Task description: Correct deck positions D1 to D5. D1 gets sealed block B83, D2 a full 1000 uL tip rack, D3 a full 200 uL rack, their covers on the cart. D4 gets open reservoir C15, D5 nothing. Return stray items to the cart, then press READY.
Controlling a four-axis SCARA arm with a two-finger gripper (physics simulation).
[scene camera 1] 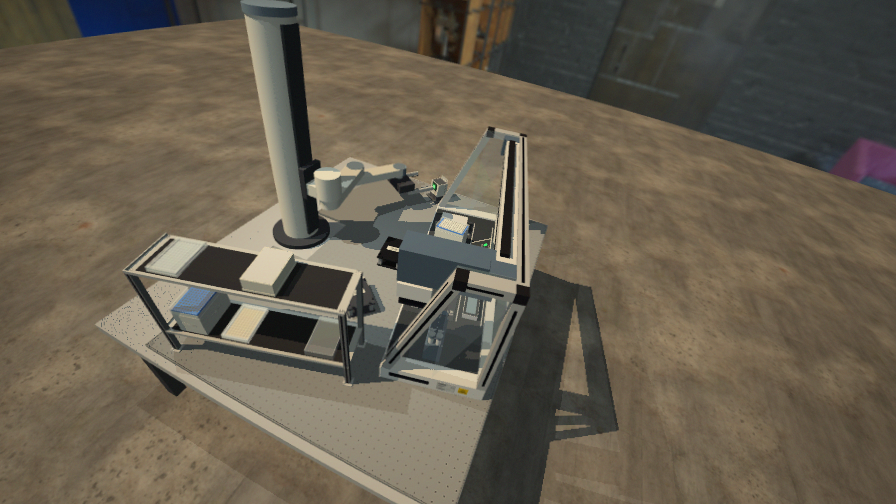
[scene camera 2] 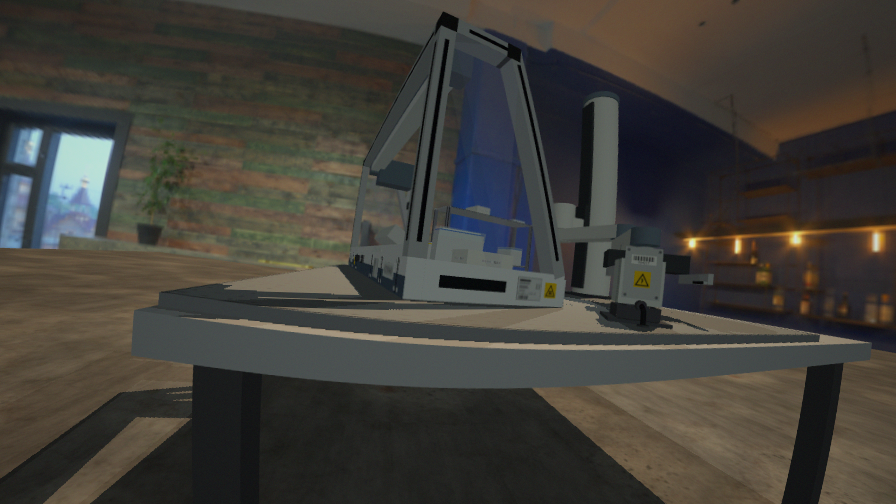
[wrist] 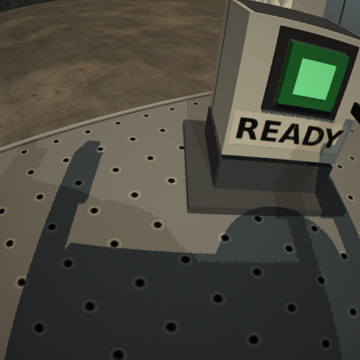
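Note:
My gripper [scene camera 1: 419, 181] is open and empty, in front of the READY box. In the wrist view a dark fingertip shows at the right edge. The READY button [scene camera 1: 434, 186] [wrist: 314, 79] is green with a bright, lit centre square. On the deck, a white rack with blue edging [scene camera 1: 452, 228] [scene camera 2: 458, 244] stands near the far end. The two-shelf cart [scene camera 1: 345, 352] holds a pale translucent piece [scene camera 1: 176, 257] and a white box [scene camera 1: 268, 270] on top. Below are a blue-topped box [scene camera 1: 199, 307], a cream plate [scene camera 1: 244, 322] and a grey translucent box [scene camera 1: 324, 338]. Labels are too small to read.
The blue-grey gantry head [scene camera 1: 438, 258] hides the middle of the deck. The slanted enclosure frame [scene camera 1: 523, 206] [scene camera 2: 432, 156] stands beside the READY box. A black device [scene camera 1: 388, 252] lies at the deck's near side. The arm's column [scene camera 1: 275, 125] [scene camera 2: 604, 188] stands behind the cart.

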